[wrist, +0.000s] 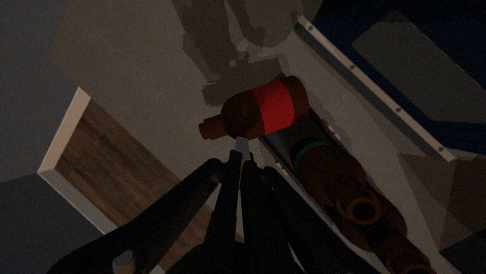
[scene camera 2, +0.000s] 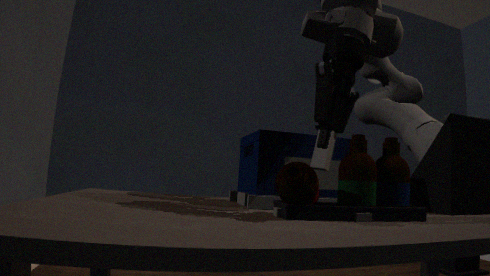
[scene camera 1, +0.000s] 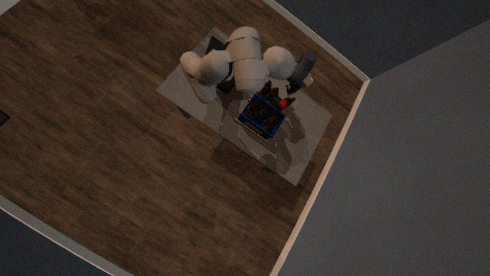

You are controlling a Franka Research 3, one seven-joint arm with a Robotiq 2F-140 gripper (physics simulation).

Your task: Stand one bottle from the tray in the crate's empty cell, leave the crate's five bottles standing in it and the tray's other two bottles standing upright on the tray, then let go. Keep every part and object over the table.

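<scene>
The red-label bottle (scene camera 1: 284,104) (scene camera 2: 296,182) (wrist: 277,107) lies on its side across one end of the dark tray (scene camera 2: 345,215) (wrist: 296,134), its neck out past the tray's edge. The green-label bottle (scene camera 2: 357,175) (wrist: 330,170) and blue-label bottle (scene camera 2: 393,175) stand upright on the tray. My gripper (scene camera 2: 321,159) (wrist: 240,145) is shut and empty, its tips close by the red-label bottle's shoulder; contact cannot be told. The blue crate (scene camera 1: 273,134) (scene camera 2: 249,167) (wrist: 467,65) holds brown bottles (scene camera 1: 263,112); its empty cell seems to be the middle one in the row away from the tray.
The crate stands beside the tray, with a pale strip (wrist: 352,66) along its near side. A dark block (scene camera 2: 450,170) stands right of the tray in scene camera 2. The table (scene camera 1: 312,132) (scene camera 2: 150,230) has its edge beyond the red-label bottle's neck side.
</scene>
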